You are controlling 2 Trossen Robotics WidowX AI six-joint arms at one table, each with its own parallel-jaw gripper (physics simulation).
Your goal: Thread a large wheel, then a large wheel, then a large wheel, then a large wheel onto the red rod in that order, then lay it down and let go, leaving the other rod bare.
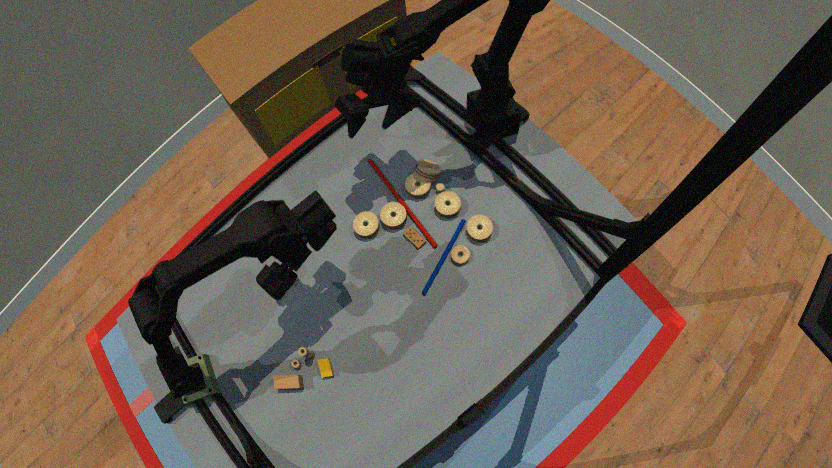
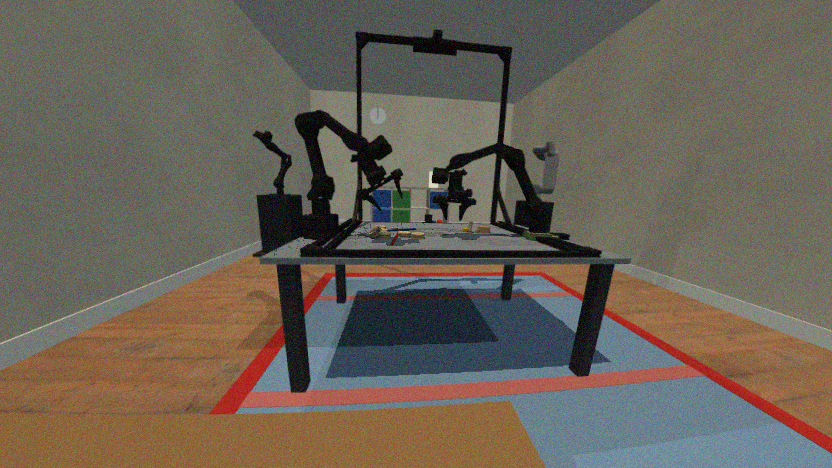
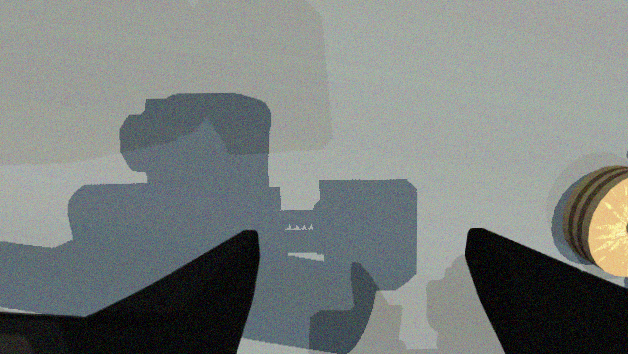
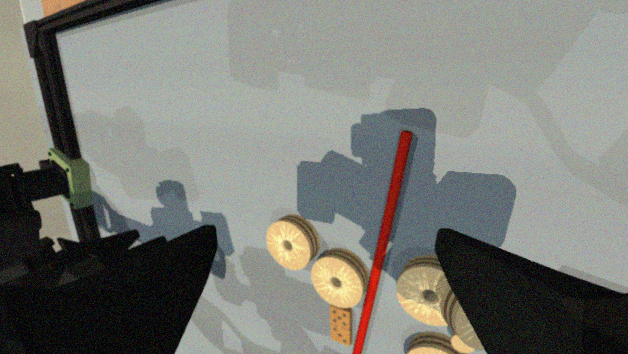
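Where they show: left gripper, fingertip midpoint: [image 1: 305, 262] [image 2: 453, 220] [image 3: 362, 243] [image 4: 151, 236]; right gripper, fingertip midpoint: [image 1: 367, 132] [image 2: 391, 204] [image 4: 328, 237]; left arm's base, origin of the base link: [image 1: 192, 379] [image 2: 537, 231] [image 4: 61, 179]; right arm's base, origin of the base link: [image 1: 494, 101] [image 2: 320, 214].
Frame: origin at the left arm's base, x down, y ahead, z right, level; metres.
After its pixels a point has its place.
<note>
The red rod [image 1: 386, 182] @[z -0.254, x 0.025, y 0.620 m] [image 4: 393, 200] @[z -0.273, x 0.025, y 0.619 m] lies on the table, no wheel on it. Several large pale wheels lie loose: two [image 1: 372, 228] @[z -0.158, x 0.013, y 0.548 m] [image 1: 386, 209] @[z -0.186, x 0.013, y 0.593 m] on one side of it, others [image 1: 454, 208] @[z -0.122, x 0.013, y 0.727 m] [image 1: 486, 232] @[z -0.042, x 0.013, y 0.764 m] [image 1: 410, 189] @[z -0.206, x 0.013, y 0.660 m] on the other, and one [image 1: 428, 167] @[z -0.237, x 0.008, y 0.719 m] is tilted against its neighbour. The blue rod [image 1: 443, 257] @[z -0.036, x 0.025, y 0.658 m] lies bare. A smaller wheel [image 1: 464, 259] @[z -0.012, x 0.021, y 0.695 m] is beside it. My right gripper [image 1: 370, 130] @[z -0.308, x -0.116, y 0.618 m] [image 2: 390, 203] @[z -0.308, x -0.116, y 0.618 m] [image 4: 328, 237] @[z -0.308, x -0.116, y 0.618 m] is open and empty above the table near the red rod's far end. My left gripper [image 2: 453, 218] @[z -0.127, x -0.046, y 0.392 m] [image 3: 362, 243] @[z -0.127, x -0.046, y 0.392 m] is open and empty above the table; a wheel [image 3: 607, 240] @[z -0.162, x 0.013, y 0.527 m] shows beyond its finger.
A brown dotted block [image 1: 414, 238] @[z -0.102, x 0.026, y 0.621 m] [image 4: 340, 325] @[z -0.107, x 0.026, y 0.623 m] lies close to the red rod. A tiny round piece [image 1: 440, 186] @[z -0.185, x 0.016, y 0.724 m] lies among the wheels. A yellow block [image 1: 325, 367] @[z 0.081, x 0.019, y 0.332 m], a tan block [image 1: 288, 382] @[z 0.086, x 0.004, y 0.242 m] and small rings [image 1: 295, 363] @[z 0.047, x 0.029, y 0.268 m] [image 1: 302, 351] @[z 0.037, x -0.014, y 0.306 m] lie nearer the left arm's base. Black rails edge the table.
</note>
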